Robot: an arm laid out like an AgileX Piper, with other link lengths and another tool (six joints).
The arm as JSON. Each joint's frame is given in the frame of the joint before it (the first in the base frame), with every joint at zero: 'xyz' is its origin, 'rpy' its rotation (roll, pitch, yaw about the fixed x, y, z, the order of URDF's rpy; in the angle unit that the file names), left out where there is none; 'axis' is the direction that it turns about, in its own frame. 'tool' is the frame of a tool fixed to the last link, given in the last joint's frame.
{
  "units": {
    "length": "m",
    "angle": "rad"
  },
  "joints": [
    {
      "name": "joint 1",
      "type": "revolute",
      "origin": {
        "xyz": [
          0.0,
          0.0,
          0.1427
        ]
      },
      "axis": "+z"
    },
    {
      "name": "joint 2",
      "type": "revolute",
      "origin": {
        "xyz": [
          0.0,
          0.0,
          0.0
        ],
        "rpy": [
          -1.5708,
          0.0,
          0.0
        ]
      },
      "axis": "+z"
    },
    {
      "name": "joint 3",
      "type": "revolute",
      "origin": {
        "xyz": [
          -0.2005,
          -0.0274,
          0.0
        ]
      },
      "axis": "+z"
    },
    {
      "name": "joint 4",
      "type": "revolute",
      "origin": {
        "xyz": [
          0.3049,
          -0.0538,
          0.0
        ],
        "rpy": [
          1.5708,
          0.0,
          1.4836
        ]
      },
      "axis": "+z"
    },
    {
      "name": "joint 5",
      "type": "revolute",
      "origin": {
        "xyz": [
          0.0,
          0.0,
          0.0
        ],
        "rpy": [
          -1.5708,
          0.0,
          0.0
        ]
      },
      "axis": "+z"
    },
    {
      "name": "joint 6",
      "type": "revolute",
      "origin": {
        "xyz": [
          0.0,
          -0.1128,
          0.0
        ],
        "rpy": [
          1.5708,
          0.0,
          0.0
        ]
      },
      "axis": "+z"
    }
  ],
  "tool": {
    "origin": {
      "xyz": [
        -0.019,
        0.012,
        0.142
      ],
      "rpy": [
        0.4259,
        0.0,
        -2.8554
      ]
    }
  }
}
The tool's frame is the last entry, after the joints.
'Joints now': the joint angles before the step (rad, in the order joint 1, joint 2, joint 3, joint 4, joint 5, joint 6). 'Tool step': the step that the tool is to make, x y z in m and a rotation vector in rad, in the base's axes. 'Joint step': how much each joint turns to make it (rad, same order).
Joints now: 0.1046 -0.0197 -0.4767 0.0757 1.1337 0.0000
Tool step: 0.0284 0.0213 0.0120 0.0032 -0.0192 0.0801
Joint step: -0.0002 0.2024 -0.0750 0.0890 -0.1375 -0.0986
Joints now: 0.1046 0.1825 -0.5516 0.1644 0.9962 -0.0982
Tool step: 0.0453 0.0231 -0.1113 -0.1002 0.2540 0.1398
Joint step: -0.0001 0.4670 -0.0108 0.1066 -0.1556 -0.2397
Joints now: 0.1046 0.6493 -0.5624 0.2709 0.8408 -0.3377
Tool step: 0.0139 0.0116 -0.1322 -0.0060 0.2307 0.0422
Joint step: 0.0001 0.4914 -0.0036 0.1553 -0.2277 -0.1962
